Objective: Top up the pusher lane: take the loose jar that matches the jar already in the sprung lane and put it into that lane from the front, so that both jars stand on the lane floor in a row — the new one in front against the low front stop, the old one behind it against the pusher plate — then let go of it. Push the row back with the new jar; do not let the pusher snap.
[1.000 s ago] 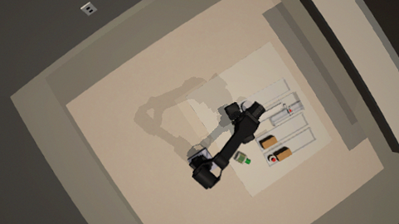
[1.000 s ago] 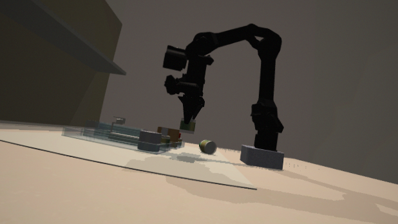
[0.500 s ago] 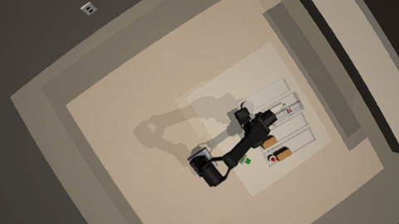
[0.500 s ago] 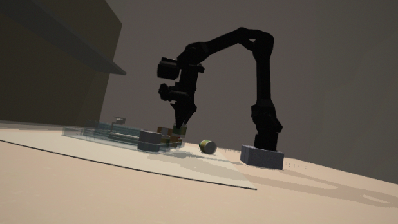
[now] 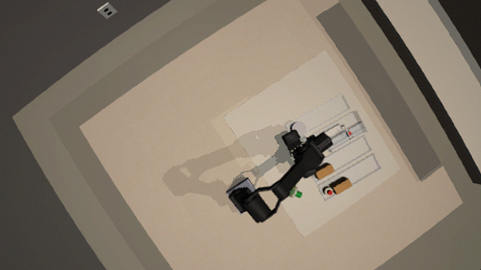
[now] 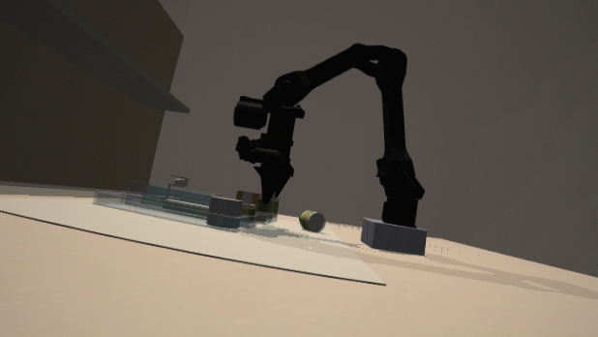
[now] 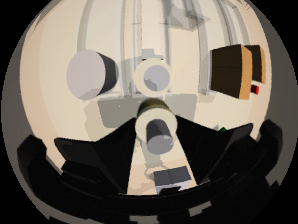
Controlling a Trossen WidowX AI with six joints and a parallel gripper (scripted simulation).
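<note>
Right now my gripper tip is 20 cm short of the sprung lane, 4 cm above it and 1 cm to the left of it. Round my gripper tip: pusher plate (16 cm ahead, 2 cm to the right, 1 cm below); olive jar (16 cm to the right, 7 cm behind, 3 cm below); shelf (55 cm ahead, 31 cm above, 7 cm to the left).
</note>
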